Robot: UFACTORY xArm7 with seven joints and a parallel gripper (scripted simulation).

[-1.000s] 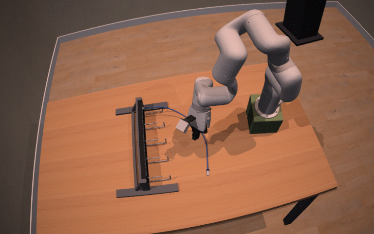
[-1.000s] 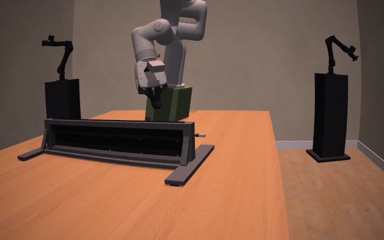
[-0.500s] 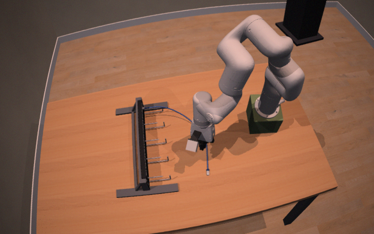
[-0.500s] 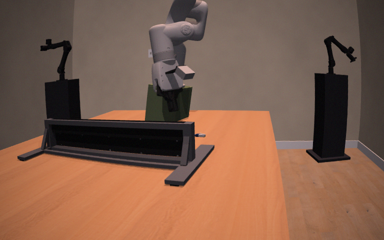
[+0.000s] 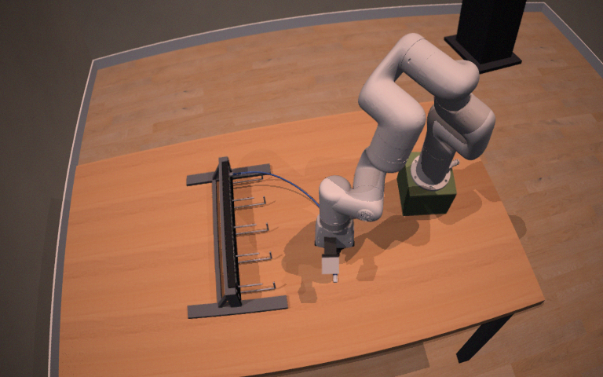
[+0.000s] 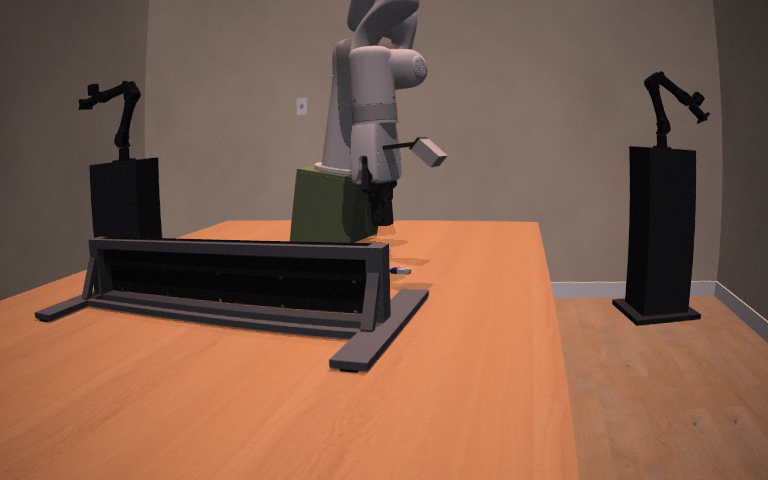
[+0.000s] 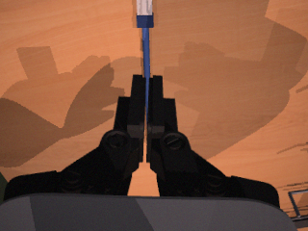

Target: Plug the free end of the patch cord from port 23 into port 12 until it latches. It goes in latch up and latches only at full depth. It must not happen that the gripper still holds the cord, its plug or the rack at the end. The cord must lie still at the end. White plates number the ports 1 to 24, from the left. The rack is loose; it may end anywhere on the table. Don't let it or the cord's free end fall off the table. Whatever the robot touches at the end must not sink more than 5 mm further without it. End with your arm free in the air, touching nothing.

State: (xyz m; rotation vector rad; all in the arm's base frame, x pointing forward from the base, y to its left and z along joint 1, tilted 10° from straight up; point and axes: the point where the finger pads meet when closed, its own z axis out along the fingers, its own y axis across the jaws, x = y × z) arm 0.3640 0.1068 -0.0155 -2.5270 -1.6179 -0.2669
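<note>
Now: the cord plug 1 cm ahead of my hand, 3 cm to the left of it and 9 cm below it.
</note>
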